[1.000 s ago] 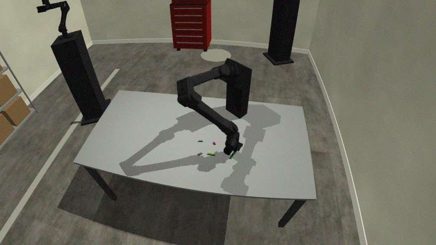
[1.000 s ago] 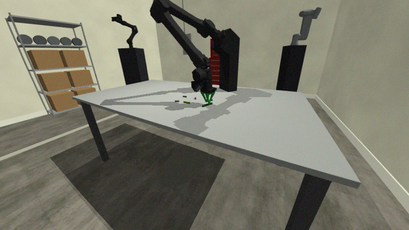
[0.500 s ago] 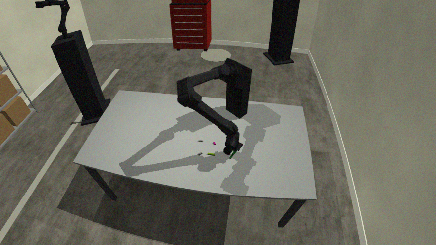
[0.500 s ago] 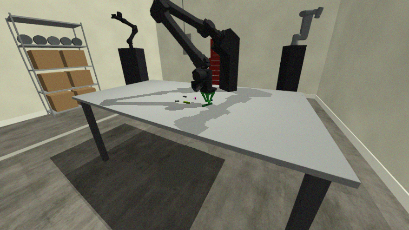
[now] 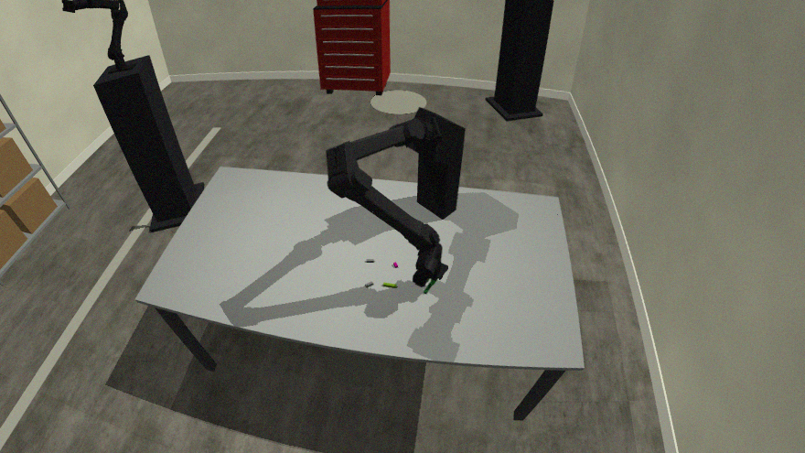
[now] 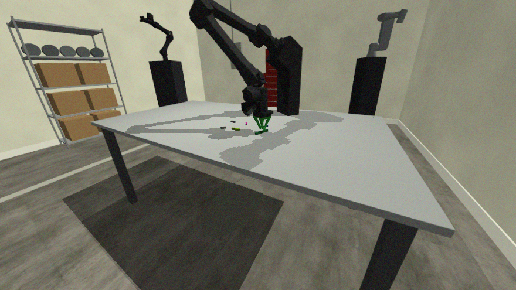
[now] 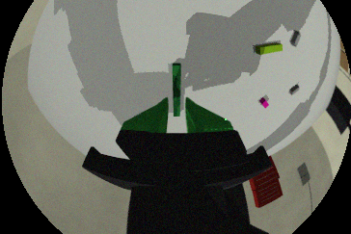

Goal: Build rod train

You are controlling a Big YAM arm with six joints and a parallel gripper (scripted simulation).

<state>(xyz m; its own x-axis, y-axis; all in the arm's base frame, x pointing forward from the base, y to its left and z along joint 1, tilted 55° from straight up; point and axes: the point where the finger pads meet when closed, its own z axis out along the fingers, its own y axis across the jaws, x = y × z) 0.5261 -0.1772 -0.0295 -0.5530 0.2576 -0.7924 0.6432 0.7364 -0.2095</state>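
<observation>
Right now my hand is 2 cm above the green rod. The rest, counted from my hand: magenta rod (13 cm behind, 10 cm to the right, 2 cm below); lime rod (5 cm behind, 15 cm to the right, 2 cm below); blue rod (9 cm behind, 3 cm to the left, 2 cm below).
</observation>
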